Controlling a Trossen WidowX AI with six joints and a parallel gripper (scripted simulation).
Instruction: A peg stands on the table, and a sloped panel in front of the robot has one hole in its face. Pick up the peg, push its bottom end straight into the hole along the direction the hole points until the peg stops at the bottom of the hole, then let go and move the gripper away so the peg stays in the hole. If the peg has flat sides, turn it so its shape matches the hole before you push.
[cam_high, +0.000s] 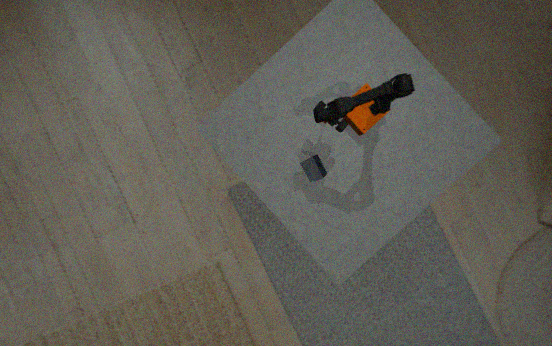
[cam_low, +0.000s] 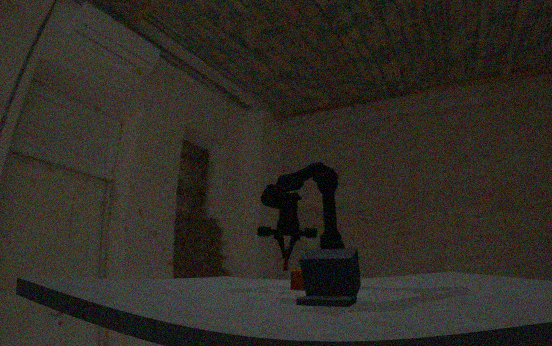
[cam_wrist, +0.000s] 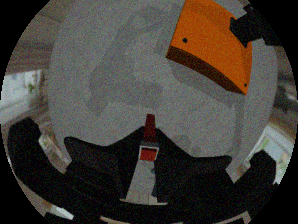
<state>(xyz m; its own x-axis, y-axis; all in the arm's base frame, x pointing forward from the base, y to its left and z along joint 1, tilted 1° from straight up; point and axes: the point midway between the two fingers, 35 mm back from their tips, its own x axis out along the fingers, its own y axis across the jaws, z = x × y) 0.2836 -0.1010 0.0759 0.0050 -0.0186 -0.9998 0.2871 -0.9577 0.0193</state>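
Right now the grey sloped panel block is 190 mm ahead of my gripper tip, 180 mm to the left of it and 40 mm below it. Also, from my gripper tip: red peg: 20 mm above.
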